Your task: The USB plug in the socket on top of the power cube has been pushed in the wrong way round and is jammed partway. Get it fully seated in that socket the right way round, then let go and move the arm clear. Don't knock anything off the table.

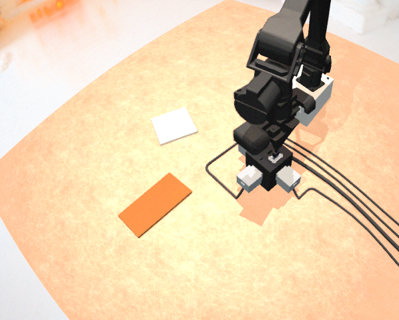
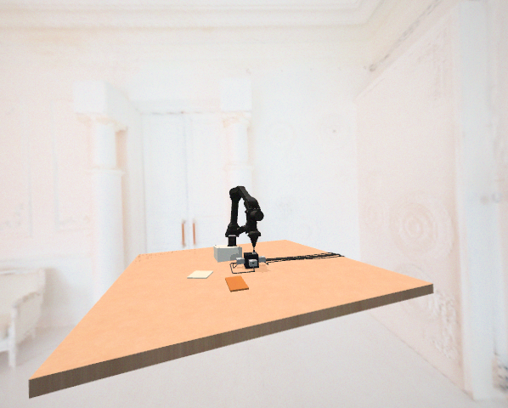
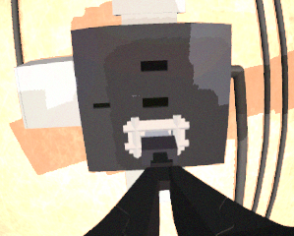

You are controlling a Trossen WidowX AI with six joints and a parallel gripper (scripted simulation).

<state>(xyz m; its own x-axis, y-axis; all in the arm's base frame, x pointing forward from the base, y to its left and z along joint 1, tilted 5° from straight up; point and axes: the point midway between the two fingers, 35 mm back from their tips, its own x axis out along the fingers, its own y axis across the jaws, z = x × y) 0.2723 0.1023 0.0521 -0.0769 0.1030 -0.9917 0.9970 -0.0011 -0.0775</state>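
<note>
Now: the USB plug 2 cm below my gripper tip. The rest, counted from my gripper tip: USB socket: 4 cm below; then orange pad: 25 cm ahead, 13 cm to the right, 11 cm below; then white pad: 7 cm ahead, 30 cm to the right, 11 cm below.
</note>
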